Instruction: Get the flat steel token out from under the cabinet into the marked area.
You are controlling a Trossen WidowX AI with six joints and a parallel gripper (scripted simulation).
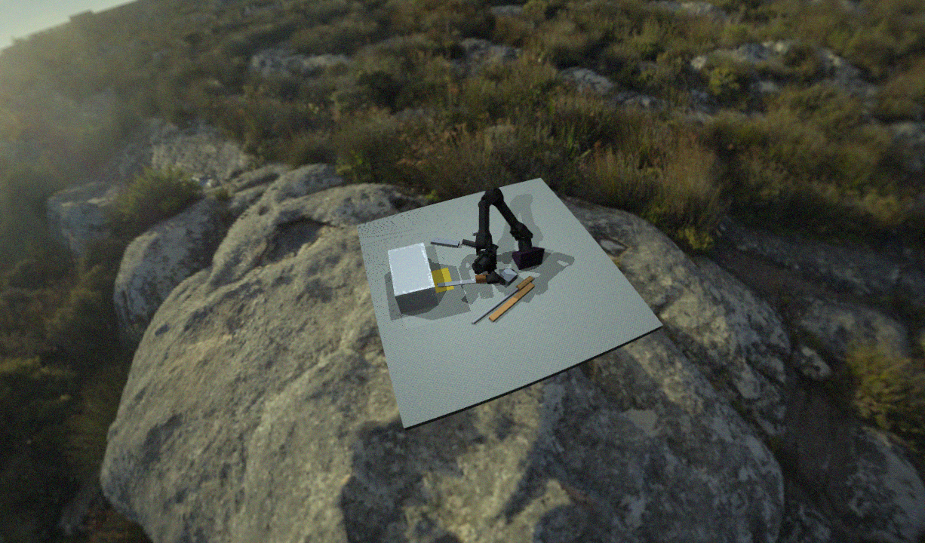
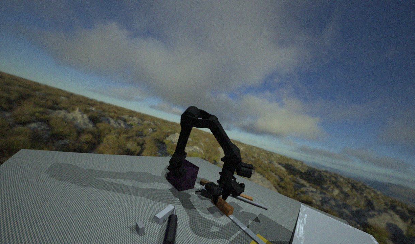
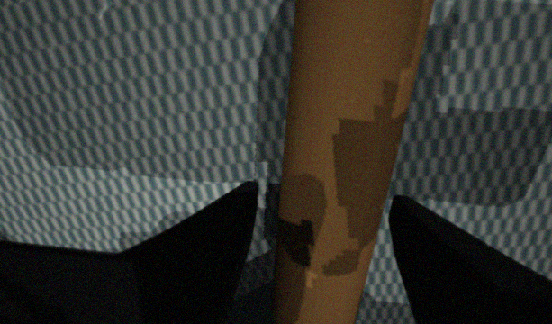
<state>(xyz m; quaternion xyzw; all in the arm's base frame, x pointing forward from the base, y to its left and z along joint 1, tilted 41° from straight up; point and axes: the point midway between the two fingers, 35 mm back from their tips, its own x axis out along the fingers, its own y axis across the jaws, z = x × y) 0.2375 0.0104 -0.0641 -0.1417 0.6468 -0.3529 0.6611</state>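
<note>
Now: gripper tip 90 mm past the grey block, 40 mm to the right of it and 10 mm below it. From my gripper tip the other things lie so: grey bar 80 mm behind, 250 mm to the right; small grey cube 70 mm behind, 340 mm to the right; wooden stick 40 mm behind, 180 mm to the left.
</note>
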